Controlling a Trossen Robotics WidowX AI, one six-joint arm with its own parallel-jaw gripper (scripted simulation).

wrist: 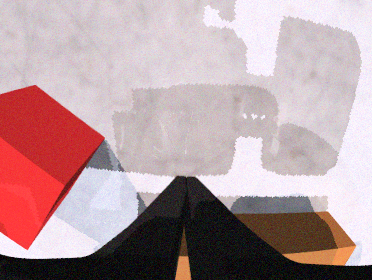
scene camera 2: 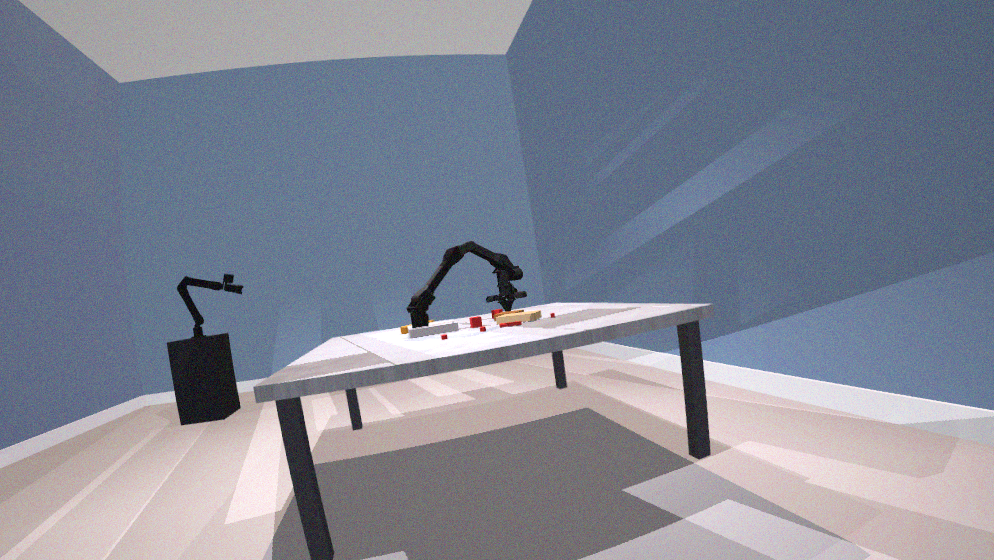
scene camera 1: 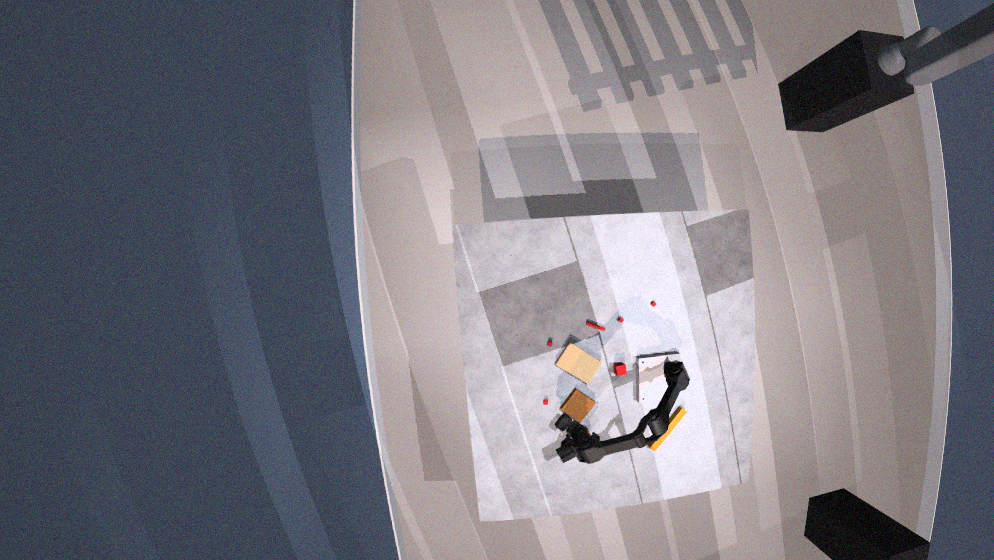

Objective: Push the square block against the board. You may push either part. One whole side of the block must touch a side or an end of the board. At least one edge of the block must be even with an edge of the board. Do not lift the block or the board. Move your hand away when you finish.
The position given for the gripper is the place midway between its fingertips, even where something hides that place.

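There's a red cube (wrist: 52, 146) here and a tan board (scene camera 1: 573, 359), though the board's out of frame in the wrist view. The gripper (wrist: 185, 185) is shut and it's holding nothing.
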